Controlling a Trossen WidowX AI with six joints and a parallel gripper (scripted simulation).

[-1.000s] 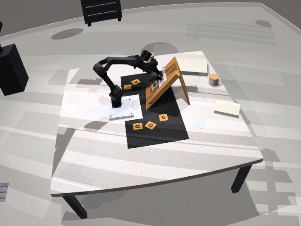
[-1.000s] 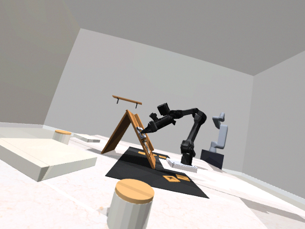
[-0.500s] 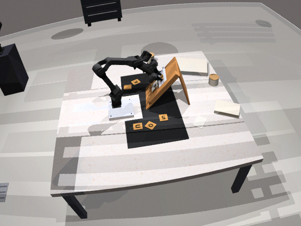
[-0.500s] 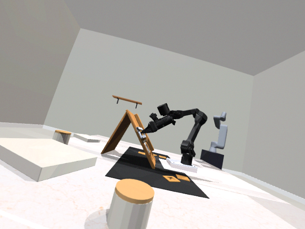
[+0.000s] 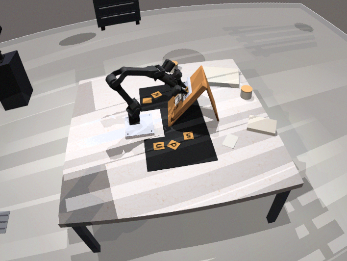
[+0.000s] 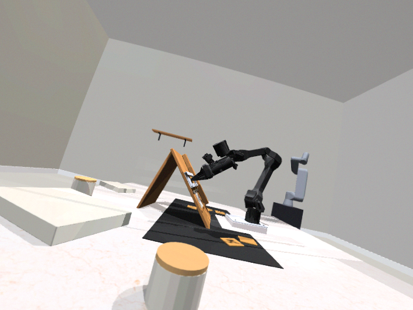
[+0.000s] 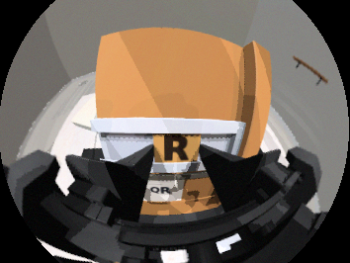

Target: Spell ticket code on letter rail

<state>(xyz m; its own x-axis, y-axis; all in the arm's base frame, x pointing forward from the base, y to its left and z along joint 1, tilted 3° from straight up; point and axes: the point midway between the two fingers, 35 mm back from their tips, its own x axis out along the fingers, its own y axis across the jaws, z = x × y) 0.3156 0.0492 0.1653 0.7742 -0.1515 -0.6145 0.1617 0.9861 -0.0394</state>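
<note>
Now: the white ticket 5 cm behind my gripper tip, 3 cm to the left of it and 7 cm below it. The rest, counted from my gripper tip: orange letter tile (right at my gripper tip); then black mat (14 cm behind, 5 cm to the right, 17 cm below); then white card (18 cm ahead, 32 cm to the right, 16 cm below).
</note>
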